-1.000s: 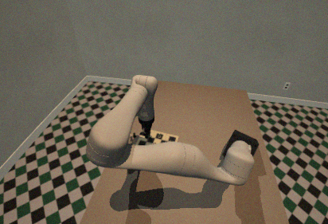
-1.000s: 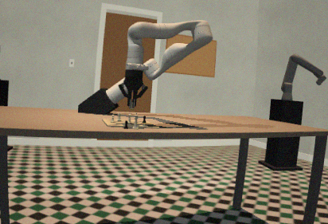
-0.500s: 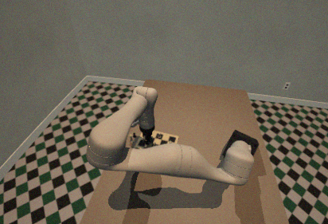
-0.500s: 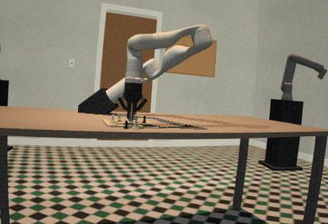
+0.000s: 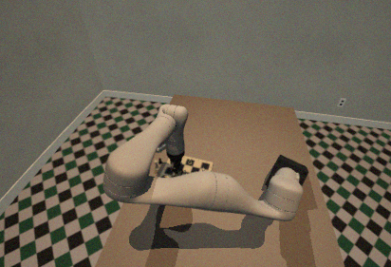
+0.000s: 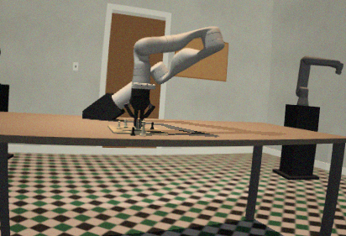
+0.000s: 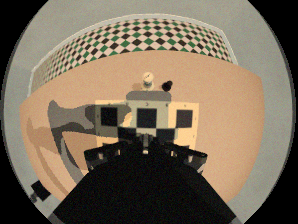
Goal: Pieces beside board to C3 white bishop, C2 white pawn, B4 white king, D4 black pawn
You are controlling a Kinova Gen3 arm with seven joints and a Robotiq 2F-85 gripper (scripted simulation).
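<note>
The chessboard lies 4 cm behind my hand, 1 cm to the right of it and 3 cm below it.
</note>
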